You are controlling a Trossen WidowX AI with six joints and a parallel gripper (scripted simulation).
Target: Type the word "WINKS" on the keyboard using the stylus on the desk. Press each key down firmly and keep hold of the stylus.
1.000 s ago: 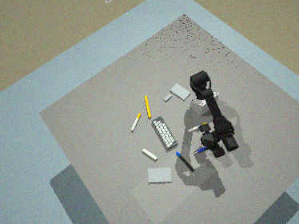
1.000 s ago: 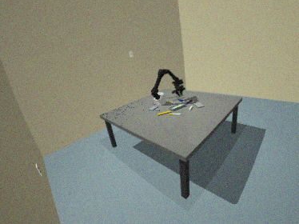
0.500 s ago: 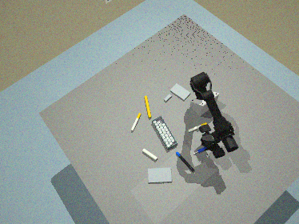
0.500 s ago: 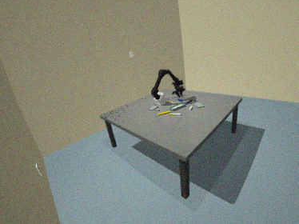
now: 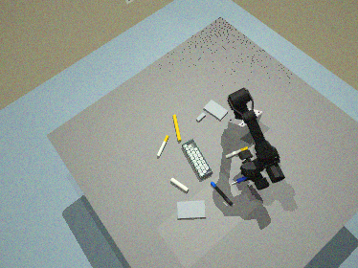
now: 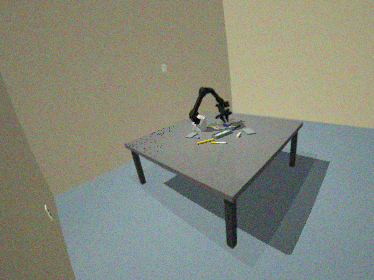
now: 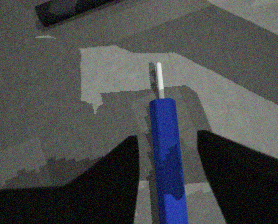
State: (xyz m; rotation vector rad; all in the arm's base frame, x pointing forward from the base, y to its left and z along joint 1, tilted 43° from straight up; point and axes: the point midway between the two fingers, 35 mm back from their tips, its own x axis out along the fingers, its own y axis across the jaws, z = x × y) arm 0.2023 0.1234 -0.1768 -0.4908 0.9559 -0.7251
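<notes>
The blue stylus is 1 cm ahead of my gripper tip, 1 cm to the right of it and 3 cm below it. From my gripper tip the other things lie so: grey stylus tip 4 cm ahead, 2 cm to the right, 3 cm below; then grey card 28 cm ahead, 7 cm to the right, 3 cm below; then white stick 24 cm ahead, 19 cm to the right, 3 cm below.
</notes>
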